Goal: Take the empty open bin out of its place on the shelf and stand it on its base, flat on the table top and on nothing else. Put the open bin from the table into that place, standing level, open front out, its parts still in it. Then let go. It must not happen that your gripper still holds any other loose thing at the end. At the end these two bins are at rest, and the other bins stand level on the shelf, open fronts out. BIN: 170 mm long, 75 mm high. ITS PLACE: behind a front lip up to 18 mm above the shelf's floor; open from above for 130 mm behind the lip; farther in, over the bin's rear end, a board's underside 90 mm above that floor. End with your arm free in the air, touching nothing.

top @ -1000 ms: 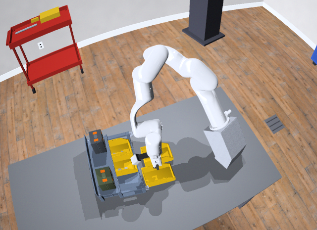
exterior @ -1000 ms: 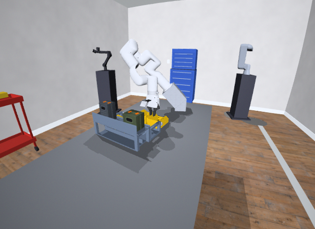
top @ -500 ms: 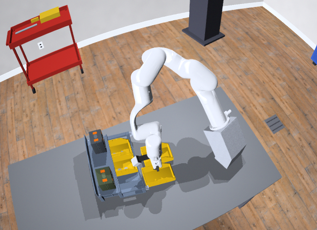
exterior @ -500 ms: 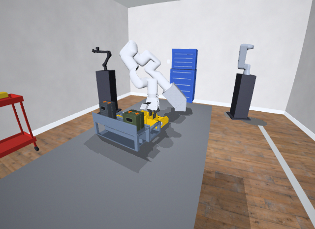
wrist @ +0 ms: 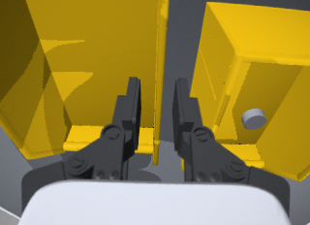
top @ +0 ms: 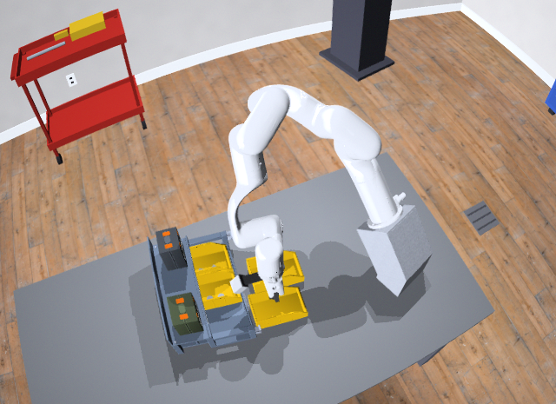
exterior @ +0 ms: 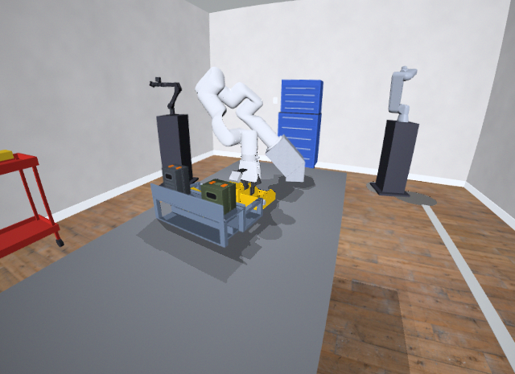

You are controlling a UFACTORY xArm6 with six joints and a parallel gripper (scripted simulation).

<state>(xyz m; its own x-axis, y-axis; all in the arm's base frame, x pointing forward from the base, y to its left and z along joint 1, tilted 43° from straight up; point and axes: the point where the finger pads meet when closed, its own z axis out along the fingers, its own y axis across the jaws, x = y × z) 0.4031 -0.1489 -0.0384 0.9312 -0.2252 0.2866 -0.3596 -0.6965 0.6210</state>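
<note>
The shelf lip is 90 mm to the right of my hand, 60 mm ahead of it and 50 mm below it. Round my hand: olive box: 280 mm ahead, 90 mm above, 60 mm to the right; dark grey box: 270 mm to the right, 200 mm ahead, 100 mm above.
</note>
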